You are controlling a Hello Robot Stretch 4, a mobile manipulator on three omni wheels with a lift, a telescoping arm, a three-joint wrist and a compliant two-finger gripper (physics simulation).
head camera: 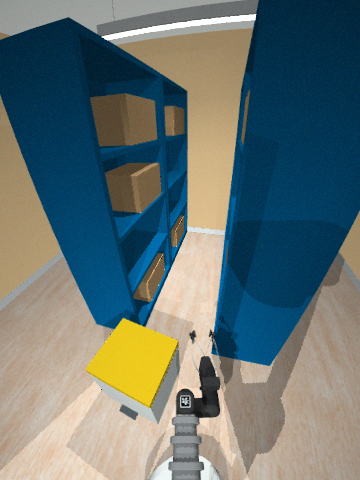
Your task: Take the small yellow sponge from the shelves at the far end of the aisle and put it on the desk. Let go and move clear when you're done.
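Places are measured from the robot's base along level axes (x ahead, y left, z up), in centimetres.
Pixels of known places: hand at its tool point: (202, 333).
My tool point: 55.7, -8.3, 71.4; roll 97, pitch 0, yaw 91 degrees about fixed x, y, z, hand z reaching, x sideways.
Note:
Ahead of a thing's pixels: the offset from my tool point to its top centre, as dx, dy, dz.
My gripper (202, 335) is open, with its two dark fingertips apart and nothing seen between them. It is low in the picture, at the near mouth of the aisle, right of a yellow-topped box and close to the near foot of the right shelf unit. The blue left shelf unit (45, 160) and the blue right shelf unit (305, 130) stand on either side of the aisle. The left unit's shelves face the aisle; the right unit's are mostly hidden behind its end panel. The small yellow sponge does not show, and neither does the desk.
A white box with a yellow top {+1.4, +38.2, -29.1} (134, 361) stands just left of my arm, near the left unit's front end. Brown cartons, such as an upper one {+101.3, +47.1, +97.6} (140, 120) and a middle one {+102.4, +46.9, +51.9} (147, 187), sit in the left unit. A tan wall (207, 150) closes the aisle's far end.

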